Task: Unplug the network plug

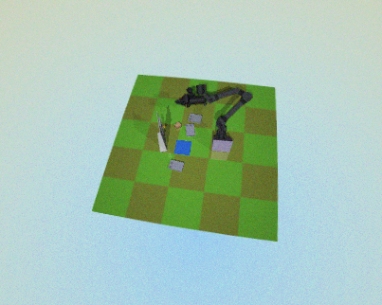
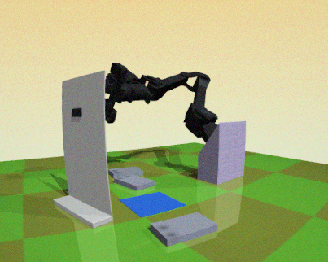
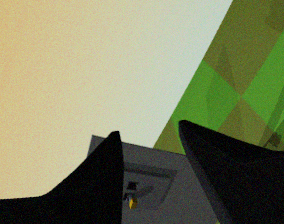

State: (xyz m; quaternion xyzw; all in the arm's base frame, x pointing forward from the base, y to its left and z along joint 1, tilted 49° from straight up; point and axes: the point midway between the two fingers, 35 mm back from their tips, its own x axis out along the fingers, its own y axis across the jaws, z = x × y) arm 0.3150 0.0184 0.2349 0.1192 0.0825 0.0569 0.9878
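My gripper tip is 19 cm to the right of the plug, 6 cm short of it and 5 cm above it. The rest, counted from my gripper tip: grey panel 19 cm to the left, 13 cm below, 8 cm ahead; blue marked square 27 cm below, 22 cm to the left, 8 cm behind.
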